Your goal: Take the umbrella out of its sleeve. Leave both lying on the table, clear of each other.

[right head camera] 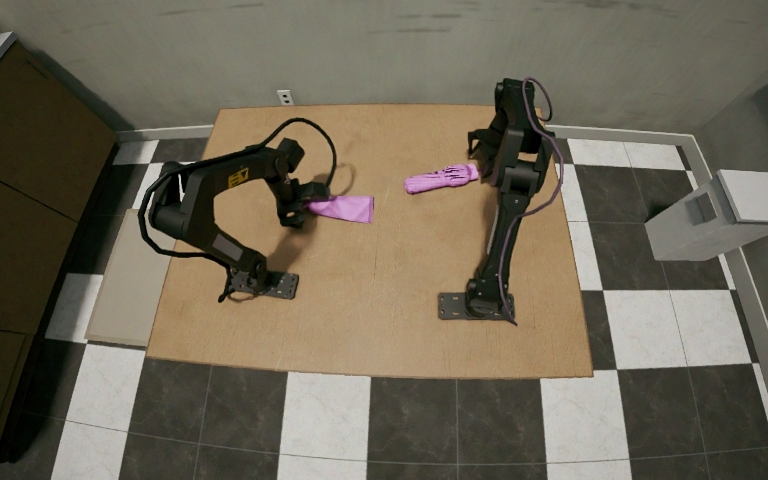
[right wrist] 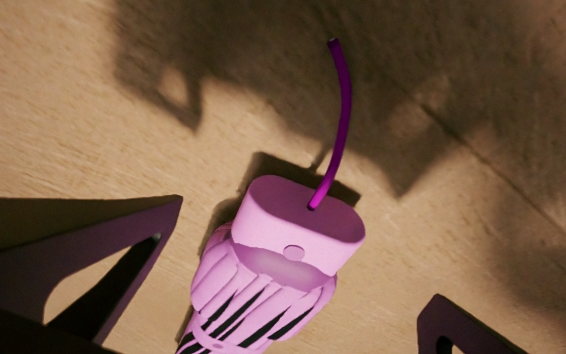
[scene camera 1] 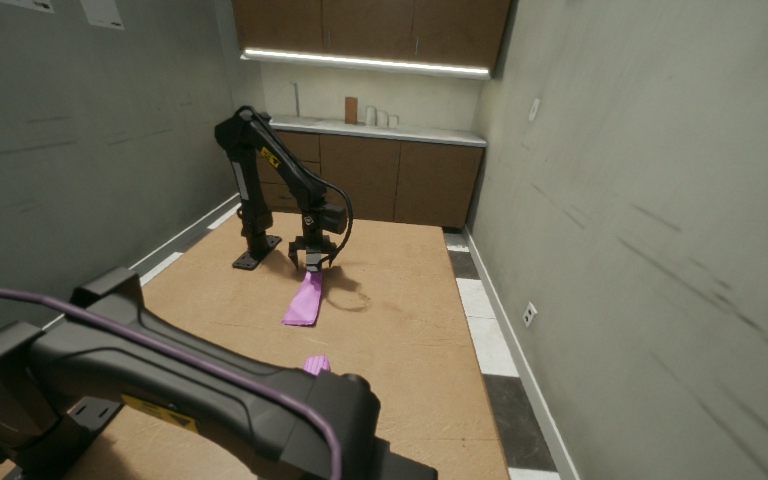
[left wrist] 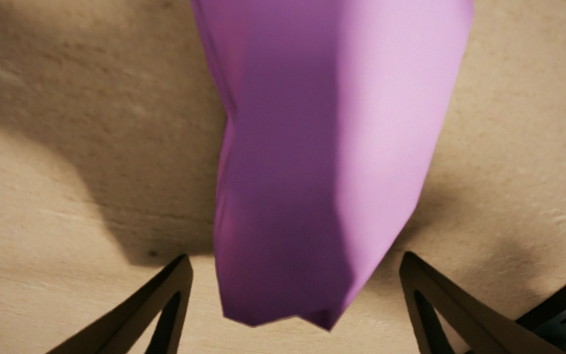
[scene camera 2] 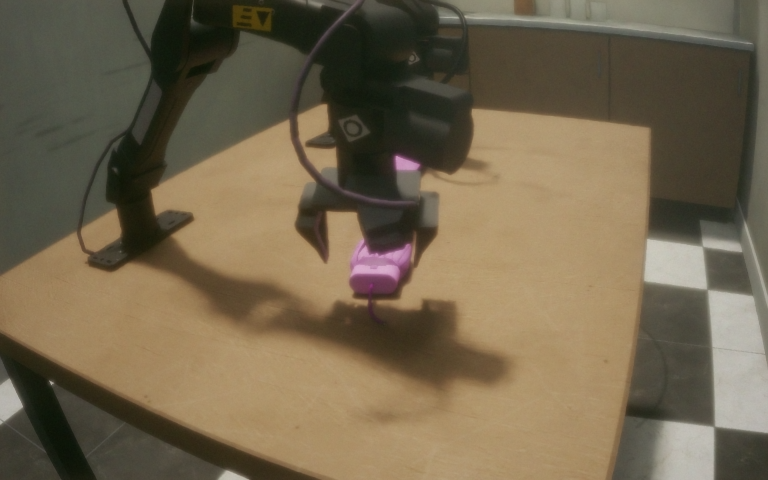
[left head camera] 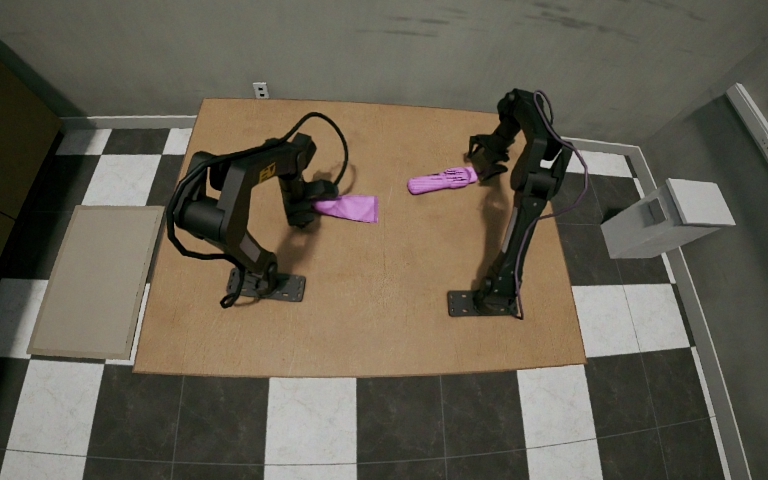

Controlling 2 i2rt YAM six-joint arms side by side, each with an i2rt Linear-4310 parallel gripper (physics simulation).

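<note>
The pink umbrella (left head camera: 438, 181) (right head camera: 436, 180) (scene camera 2: 373, 277) (right wrist: 300, 225) lies on the table with its ribbed canopy bare and a dark purple cord at its handle end. The flat pink sleeve (left head camera: 353, 208) (right head camera: 351, 208) (scene camera 1: 305, 302) (left wrist: 300, 150) lies apart, to its left in the head views; a gap of table separates them. My left gripper (scene camera 1: 313, 267) (left wrist: 295, 263) is open over the sleeve's narrow end, with the fingers on either side and not gripping it. My right gripper (scene camera 2: 371, 263) (right wrist: 305, 260) is open above the umbrella's handle end, its fingers apart from it.
The wooden table (left head camera: 362, 339) (scene camera 1: 407, 249) carries both arm bases (left head camera: 291, 288) (left head camera: 459, 302) near its front. A wall stands behind its back edge in the head views. A grey bin (left head camera: 651, 226) stands on the floor at the right.
</note>
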